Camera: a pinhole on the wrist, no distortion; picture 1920 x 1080 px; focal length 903.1 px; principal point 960.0 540.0 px. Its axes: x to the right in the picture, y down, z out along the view. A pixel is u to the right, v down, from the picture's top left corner.
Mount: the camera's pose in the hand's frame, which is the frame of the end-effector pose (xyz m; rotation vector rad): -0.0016 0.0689 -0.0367 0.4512 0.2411 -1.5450
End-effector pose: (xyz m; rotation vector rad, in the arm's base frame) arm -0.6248 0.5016 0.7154 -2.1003 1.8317 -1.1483
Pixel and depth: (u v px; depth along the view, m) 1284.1 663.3 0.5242
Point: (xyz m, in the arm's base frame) -0.1460 0.4454 0.6433
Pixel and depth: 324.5 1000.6 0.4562
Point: -0.4276 0.1164 0.3235
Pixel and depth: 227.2 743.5 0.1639
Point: -0.6151 0.3981 0.5346
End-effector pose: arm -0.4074 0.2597 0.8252 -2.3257 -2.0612 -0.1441
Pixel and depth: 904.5 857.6 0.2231
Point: -0.4092 0.3230 0.6506
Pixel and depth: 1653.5 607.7 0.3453
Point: -0.7172 0.2980 0.6495
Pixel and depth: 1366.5 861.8 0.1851
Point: -0.4842 0.3202 0.7240
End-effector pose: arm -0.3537 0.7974 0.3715 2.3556 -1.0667 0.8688
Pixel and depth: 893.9 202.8 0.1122
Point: -0.3838 0.7725 0.2905
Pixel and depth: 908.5 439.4 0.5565
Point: -0.1447 0.6798 -0.0737
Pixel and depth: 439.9 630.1 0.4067
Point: -0.2865 0.4883 0.0573
